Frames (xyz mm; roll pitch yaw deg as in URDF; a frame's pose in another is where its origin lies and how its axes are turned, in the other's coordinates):
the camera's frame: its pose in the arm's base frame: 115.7 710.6 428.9 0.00 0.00 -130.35
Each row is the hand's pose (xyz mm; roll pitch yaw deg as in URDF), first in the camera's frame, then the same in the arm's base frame.
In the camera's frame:
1: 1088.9 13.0 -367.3 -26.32 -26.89 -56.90
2: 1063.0 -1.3 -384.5 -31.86 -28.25 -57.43
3: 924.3 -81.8 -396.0 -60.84 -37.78 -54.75
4: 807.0 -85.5 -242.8 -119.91 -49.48 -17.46
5: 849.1 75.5 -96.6 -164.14 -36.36 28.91
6: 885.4 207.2 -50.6 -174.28 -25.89 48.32
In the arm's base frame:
1: -579.4 -127.7 61.6 -26.32 -26.89 172.75
2: -573.5 -98.7 44.4 -31.86 -28.25 172.22
3: -545.1 59.1 32.9 -60.84 -37.78 174.90
4: -472.0 150.9 186.1 -119.91 -49.48 -147.81
5: -376.5 14.6 332.3 -164.14 -36.36 -101.44
6: -299.6 -98.3 378.3 -174.28 -25.89 -82.03

